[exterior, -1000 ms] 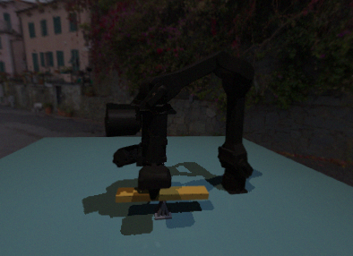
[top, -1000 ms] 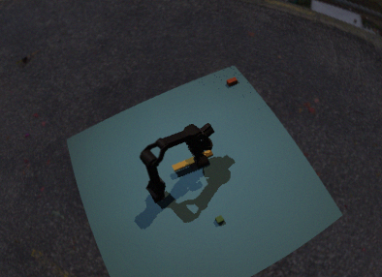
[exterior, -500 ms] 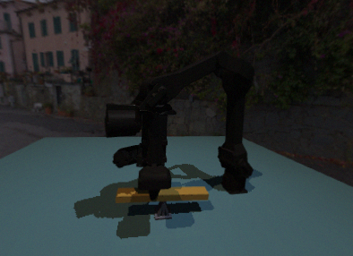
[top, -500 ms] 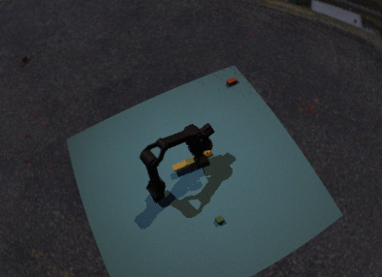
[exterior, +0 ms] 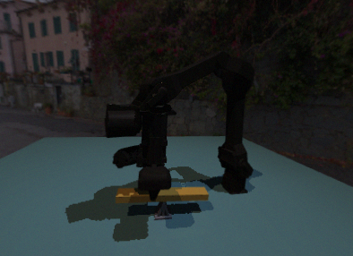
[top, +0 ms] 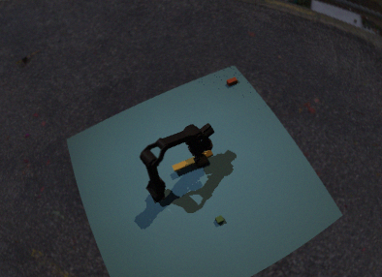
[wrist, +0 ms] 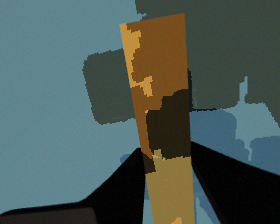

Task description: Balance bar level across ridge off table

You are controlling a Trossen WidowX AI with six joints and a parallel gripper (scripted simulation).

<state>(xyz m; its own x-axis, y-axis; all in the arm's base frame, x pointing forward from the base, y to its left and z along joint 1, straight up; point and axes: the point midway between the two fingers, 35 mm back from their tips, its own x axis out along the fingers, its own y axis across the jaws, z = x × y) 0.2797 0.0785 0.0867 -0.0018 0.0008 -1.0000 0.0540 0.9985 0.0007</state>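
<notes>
Right now my gripper tip is 30 mm past the yellow bar. The rest, counted from my gripper tip: orange-red block (460 mm ahead, 420 mm to the left, 40 mm below); then small green cube (360 mm to the right, 50 mm behind, 40 mm below).
</notes>
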